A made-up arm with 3 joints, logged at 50 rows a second.
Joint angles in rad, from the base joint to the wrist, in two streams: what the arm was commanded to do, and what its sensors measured. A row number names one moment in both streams.
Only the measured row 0 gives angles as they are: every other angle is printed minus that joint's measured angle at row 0.
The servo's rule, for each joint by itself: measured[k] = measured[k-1] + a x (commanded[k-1-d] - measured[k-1]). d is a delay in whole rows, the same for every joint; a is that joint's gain. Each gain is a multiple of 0.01, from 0.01 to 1. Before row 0 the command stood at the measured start. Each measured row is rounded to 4 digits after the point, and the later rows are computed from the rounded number. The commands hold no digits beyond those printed.
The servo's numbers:
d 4
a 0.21 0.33 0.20
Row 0, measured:
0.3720, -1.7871, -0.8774
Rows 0 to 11, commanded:
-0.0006, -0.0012, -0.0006
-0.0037, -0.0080, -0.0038
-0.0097, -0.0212, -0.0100
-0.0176, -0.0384, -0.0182
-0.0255, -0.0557, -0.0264
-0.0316, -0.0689, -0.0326
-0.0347, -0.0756, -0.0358
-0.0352, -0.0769, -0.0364
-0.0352, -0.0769, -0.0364
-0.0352, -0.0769, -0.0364
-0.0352, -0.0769, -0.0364
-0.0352, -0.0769, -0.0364
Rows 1 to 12, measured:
0.0000, 0.0000, 0.0000
0.0000, 0.0000, 0.0000
0.0000, 0.0000, 0.0000
0.0000, 0.0000, 0.0000
-0.0001, -0.0004, -0.0001
-0.0009, -0.0029, -0.0008
-0.0027, -0.0089, -0.0026
-0.0058, -0.0186, -0.0057
-0.0099, -0.0308, -0.0098
-0.0145, -0.0434, -0.0144
-0.0187, -0.0540, -0.0187
-0.0222, -0.0616, -0.0222

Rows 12 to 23, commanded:
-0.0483, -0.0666, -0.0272
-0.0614, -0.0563, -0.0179
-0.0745, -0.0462, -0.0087
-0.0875, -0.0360, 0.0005
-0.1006, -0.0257, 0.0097
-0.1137, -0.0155, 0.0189
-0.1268, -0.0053, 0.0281
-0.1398, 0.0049, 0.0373
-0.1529, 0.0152, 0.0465
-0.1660, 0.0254, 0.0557
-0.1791, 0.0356, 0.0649
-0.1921, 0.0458, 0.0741
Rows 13 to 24, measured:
-0.0249, -0.0666, -0.0250
-0.0271, -0.0700, -0.0273
-0.0288, -0.0723, -0.0291
-0.0301, -0.0738, -0.0306
-0.0339, -0.0714, -0.0299
-0.0397, -0.0664, -0.0275
-0.0470, -0.0597, -0.0237
-0.0555, -0.0519, -0.0189
-0.0650, -0.0433, -0.0132
-0.0752, -0.0341, -0.0068
-0.0860, -0.0246, 0.0002
-0.0973, -0.0149, 0.0076

